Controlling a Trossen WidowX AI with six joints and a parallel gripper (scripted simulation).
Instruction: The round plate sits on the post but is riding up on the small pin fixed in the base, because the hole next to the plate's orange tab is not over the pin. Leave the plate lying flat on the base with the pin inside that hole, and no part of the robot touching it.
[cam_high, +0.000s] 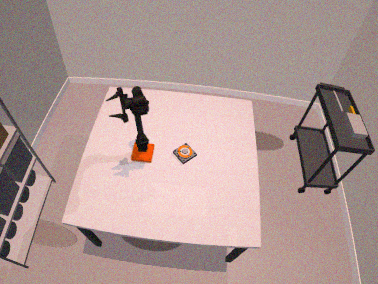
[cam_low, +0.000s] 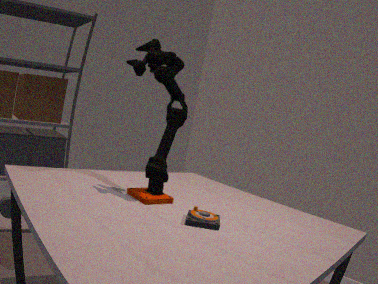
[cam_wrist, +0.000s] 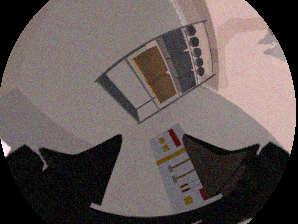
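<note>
Now: the square grey base 57 cm below my gripper tip, 44 cm ahead of it and 14 cm to the left of it.
</note>
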